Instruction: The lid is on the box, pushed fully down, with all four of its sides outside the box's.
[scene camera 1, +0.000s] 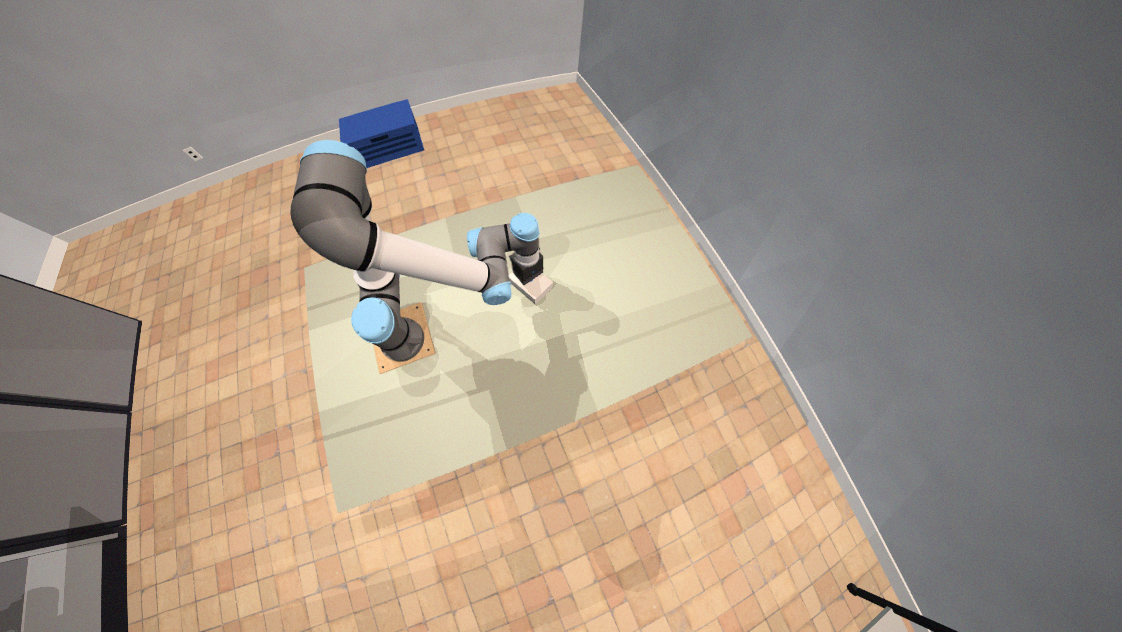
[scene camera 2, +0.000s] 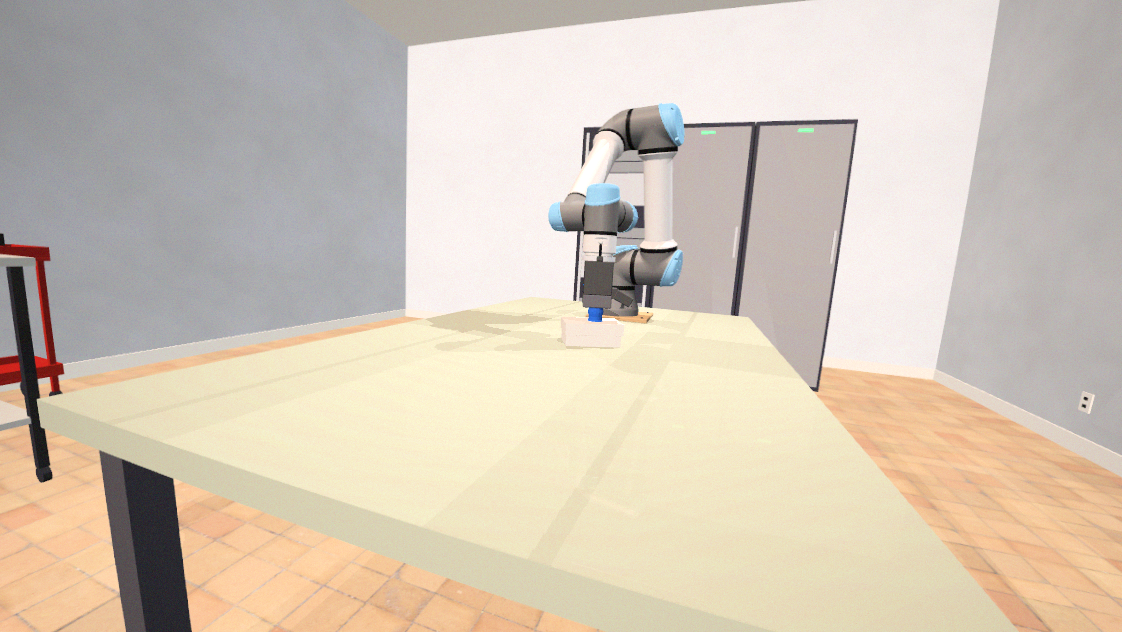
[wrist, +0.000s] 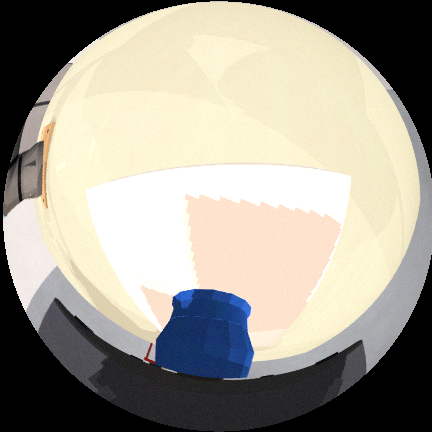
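Where they show: hand, its tool point: (scene camera 2: 594, 326) (wrist: 213, 290); arm's base, origin of its link: (scene camera 1: 403, 340) (scene camera 2: 616, 313).
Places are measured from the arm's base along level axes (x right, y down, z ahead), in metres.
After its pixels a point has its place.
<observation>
The pale lid (scene camera 1: 538, 289) @[y -0.044, x -0.058, z 0.492 m] (scene camera 2: 581, 332) @[y -0.024, x -0.104, z 0.528 m] (wrist: 265, 250) lies roughly level over the box on the table. It fills the middle of the wrist view, where no box wall shows beyond its far edge. In scene camera 2 the lid and box look like one low pale block, so I cannot tell them apart or tell whether the lid is fully down and every side is outside the box's. My gripper (scene camera 2: 595, 319) (wrist: 211, 297), a blue suction cup, points down and touches the lid's top: it is shut on the lid. The arm's wrist partly hides the lid in scene camera 1.
The pale green table (scene camera 1: 667, 259) @[y 0.008, x -0.102, z 1.023 m] (scene camera 2: 376, 439) @[y 0.008, x -0.119, z 1.077 m] carries the arm's wooden base plate (scene camera 1: 424, 343) @[y 0.000, x 0.029, z 0.074 m] (wrist: 47, 165) @[y 0.006, x -0.033, z 0.091 m]. A blue cabinet (scene camera 1: 380, 133) stands by the wall. Tall grey cabinets (scene camera 1: 62, 353) (scene camera 2: 796, 235) stand behind the arm. A red cart (scene camera 2: 47, 314) is at the left in scene camera 2.
</observation>
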